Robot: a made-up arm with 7 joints. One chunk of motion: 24 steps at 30 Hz.
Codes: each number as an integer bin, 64 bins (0 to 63) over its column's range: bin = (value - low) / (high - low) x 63, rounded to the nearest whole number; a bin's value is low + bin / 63 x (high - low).
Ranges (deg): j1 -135..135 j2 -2.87..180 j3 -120.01..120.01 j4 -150..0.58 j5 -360.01..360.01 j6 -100.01..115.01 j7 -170.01..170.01
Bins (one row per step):
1: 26 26 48 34 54 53 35
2: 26 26 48 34 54 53 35
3: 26 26 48 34 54 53 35
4: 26 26 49 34 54 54 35
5: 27 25 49 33 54 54 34
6: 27 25 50 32 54 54 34
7: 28 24 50 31 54 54 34
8: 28 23 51 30 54 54 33
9: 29 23 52 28 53 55 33
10: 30 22 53 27 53 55 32
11: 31 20 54 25 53 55 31
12: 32 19 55 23 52 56 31
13: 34 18 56 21 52 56 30
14: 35 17 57 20 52 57 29
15: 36 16 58 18 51 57 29
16: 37 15 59 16 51 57 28
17: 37 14 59 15 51 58 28
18: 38 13 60 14 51 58 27
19: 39 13 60 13 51 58 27
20: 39 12 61 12 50 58 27
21: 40 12 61 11 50 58 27
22: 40 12 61 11 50 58 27
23: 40 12 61 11 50 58 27
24: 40 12 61 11 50 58 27
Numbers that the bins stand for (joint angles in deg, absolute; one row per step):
1: -23.57 72.60 62.86 -68.73 257.15 80.88 18.89
2: -23.57 72.60 62.86 -68.73 257.15 80.88 18.89
3: -23.57 72.60 62.86 -68.73 257.15 80.88 18.89
4: -23.57 72.60 66.67 -68.73 257.15 84.29 18.89
5: -19.29 69.70 66.67 -71.12 257.15 84.29 13.49
6: -19.29 69.70 70.48 -73.51 257.15 84.29 13.49
7: -15.00 66.79 70.48 -75.91 257.15 84.29 13.49
8: -15.00 63.89 74.29 -78.30 257.15 84.29 8.10
9: -10.71 63.89 78.10 -83.08 245.72 87.71 8.10
10: -6.43 60.99 81.91 -85.47 245.72 87.71 2.70
11: -2.14 55.18 85.72 -90.25 245.72 87.71 -2.70
12: 2.14 52.28 89.53 -95.03 234.29 91.12 -2.70
13: 10.71 49.38 93.34 -99.81 234.29 91.12 -8.10
14: 15.00 46.48 97.15 -102.20 234.29 94.53 -13.49
15: 19.29 43.57 100.96 -106.98 222.86 94.53 -13.49
16: 23.57 40.67 104.77 -111.76 222.86 94.53 -18.89
17: 23.57 37.77 104.77 -114.15 222.86 97.94 -18.89
18: 27.86 34.87 108.58 -116.54 222.86 97.94 -24.29
19: 32.14 34.87 108.58 -118.93 222.86 97.94 -24.29
20: 32.14 31.96 112.39 -121.32 211.43 97.94 -24.29
21: 36.43 31.96 112.39 -123.71 211.43 97.94 -24.29
22: 36.43 31.96 112.39 -123.71 211.43 97.94 -24.29
23: 36.43 31.96 112.39 -123.71 211.43 97.94 -24.29
24: 36.43 31.96 112.39 -123.71 211.43 97.94 -24.29

